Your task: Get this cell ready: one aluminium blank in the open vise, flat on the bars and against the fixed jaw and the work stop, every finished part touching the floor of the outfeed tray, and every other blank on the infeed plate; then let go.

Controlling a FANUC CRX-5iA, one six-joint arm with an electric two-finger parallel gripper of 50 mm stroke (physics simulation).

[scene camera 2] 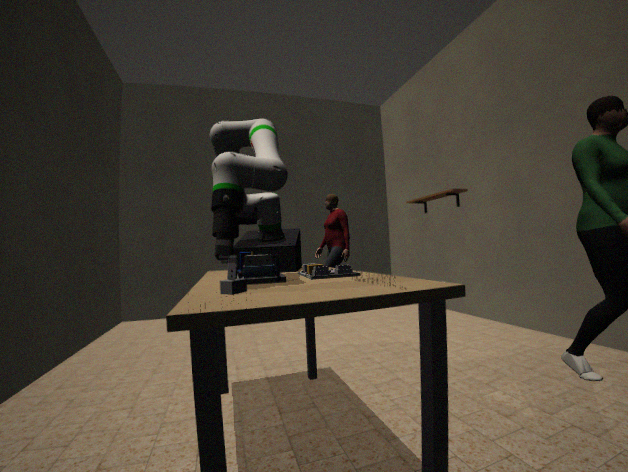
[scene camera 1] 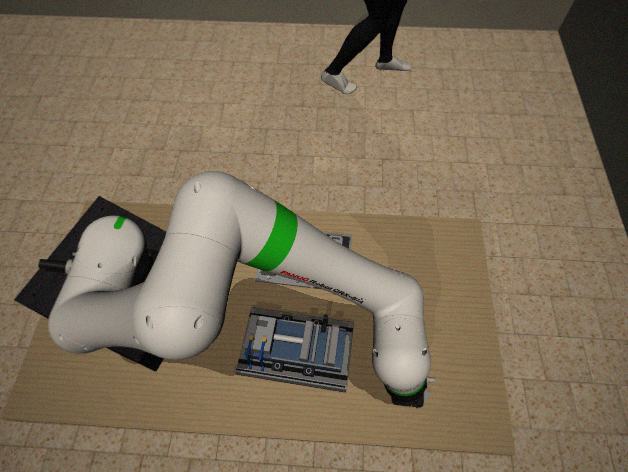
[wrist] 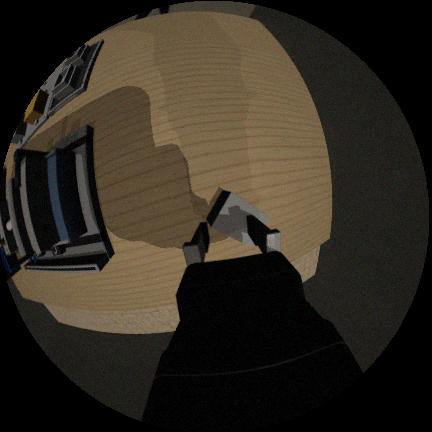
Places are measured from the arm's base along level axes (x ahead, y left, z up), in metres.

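Pixels of known places: gripper, fingertip midpoint: (scene camera 2: 232,280) (wrist: 227,227); arm's base, origin of the base link: (scene camera 2: 271,237).
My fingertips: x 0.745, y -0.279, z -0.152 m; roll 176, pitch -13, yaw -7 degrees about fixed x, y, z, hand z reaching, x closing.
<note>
Ahead of a thing's pixels: the offset from my fingertips to its top centre. "spot": to the spot under its first point.
My gripper (wrist: 227,227) (scene camera 2: 223,259) is open with nothing between its fingers, above a grey metal block {0.018 m ahead, 0.002 m left, 0.005 m up} (wrist: 233,201) (scene camera 2: 233,287) that looks like an aluminium blank. The block lies on the table to the right of the vise, turned at an angle in the wrist view; the gripper's shadow falls on it. In scene camera 1 an edge of the block (scene camera 1: 426,394) shows beside the wrist, which hides the fingers. The vise {0.297 m back, 0.121 m left, 0.068 m up} (scene camera 1: 285,350) (wrist: 59,200) (scene camera 2: 258,268) has its jaws apart; I see no blank between them. Which fixture is the infeed plate or outfeed tray I cannot tell.
A grey fixture plate {spot: 0.394 m back, 0.335 m left, 0.023 m down} (scene camera 1: 266,277) is partly under the arm in scene camera 1. A yellow block (wrist: 36,106) and grey blocks (wrist: 64,82) stand there. Blue hoses {spot: 0.381 m back, 0.085 m left, 0.079 m up} (scene camera 1: 261,352) rise at the vise's left. A person in green (scene camera 2: 599,187) and one in red (scene camera 2: 336,228) are off the table.
</note>
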